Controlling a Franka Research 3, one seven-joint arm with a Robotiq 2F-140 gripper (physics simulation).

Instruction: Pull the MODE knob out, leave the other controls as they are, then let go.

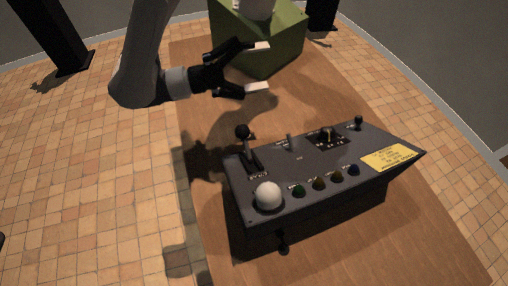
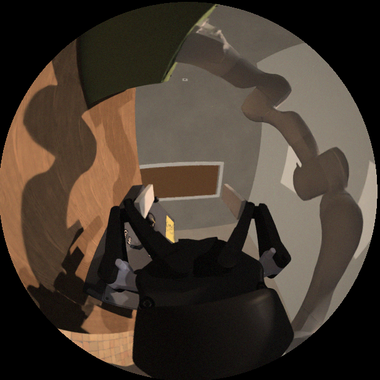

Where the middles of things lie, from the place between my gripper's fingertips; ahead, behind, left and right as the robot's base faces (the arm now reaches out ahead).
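There's the dark control panel (image 1: 283, 187), and from my hand it's 8 cm to the left, 26 cm ahead and 14 cm below.
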